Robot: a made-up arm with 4 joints. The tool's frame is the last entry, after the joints.
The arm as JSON. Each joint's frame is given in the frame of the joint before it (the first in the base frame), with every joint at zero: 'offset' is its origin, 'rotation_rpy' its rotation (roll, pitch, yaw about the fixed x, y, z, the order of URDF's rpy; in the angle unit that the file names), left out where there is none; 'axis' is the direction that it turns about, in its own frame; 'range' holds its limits. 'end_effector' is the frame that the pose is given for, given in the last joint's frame.
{
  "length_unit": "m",
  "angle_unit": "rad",
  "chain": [
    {
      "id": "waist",
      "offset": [
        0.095,
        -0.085,
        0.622
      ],
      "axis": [
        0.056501,
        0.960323,
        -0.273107
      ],
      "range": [
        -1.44,
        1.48
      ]
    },
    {
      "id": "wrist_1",
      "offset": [
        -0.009,
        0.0,
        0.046
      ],
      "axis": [
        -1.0,
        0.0,
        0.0
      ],
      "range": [
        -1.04,
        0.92
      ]
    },
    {
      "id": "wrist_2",
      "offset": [
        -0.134,
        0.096,
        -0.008
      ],
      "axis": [
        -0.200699,
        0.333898,
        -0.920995
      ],
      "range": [
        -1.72,
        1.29
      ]
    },
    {
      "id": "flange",
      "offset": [
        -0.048,
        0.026,
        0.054
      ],
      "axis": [
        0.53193,
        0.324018,
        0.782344
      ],
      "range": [
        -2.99,
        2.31
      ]
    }
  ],
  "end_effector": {
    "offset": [
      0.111,
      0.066,
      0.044
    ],
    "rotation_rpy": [
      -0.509,
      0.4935,
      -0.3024
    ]
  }
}
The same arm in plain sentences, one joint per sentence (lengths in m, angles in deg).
The arm has four revolute joints in a row. What follows holds with every joint at zero, and every direction is one of the base frame's.
The first joint sits 0.095 m along +x and 0.085 m along -y and 0.622 m along +z from the base frame's origin and turns about the direction (0.056501, 0.960323, -0.273107), from -82.51 to 84.8 deg.
The second joint sits 0.009 m along -x and 0.046 m along +z from the first joint and turns about -x, from -59.59 to 52.71 deg.
The third joint sits 0.134 m along -x and 0.096 m along +y and 0.008 m along -z from the second joint and turns about the direction (-0.200699, 0.333898, -0.920995), from -98.55 to 73.91 deg.
The fourth joint sits 0.048 m along -x and 0.026 m along +y and 0.054 m along +z from the third joint and turns about the direction (0.53193, 0.324018, 0.782344), from -171.31 to 132.35 deg.
The tool frame, which is the frame that the pose is given for, sits 0.111 m along +x and 0.066 m along +y and 0.044 m along +z from the fourth joint; its axes are the base frame's turned by roll -29.16, pitch 28.28 and yaw -17.33 deg (as in URDF: about the fixed x, then y, then z).

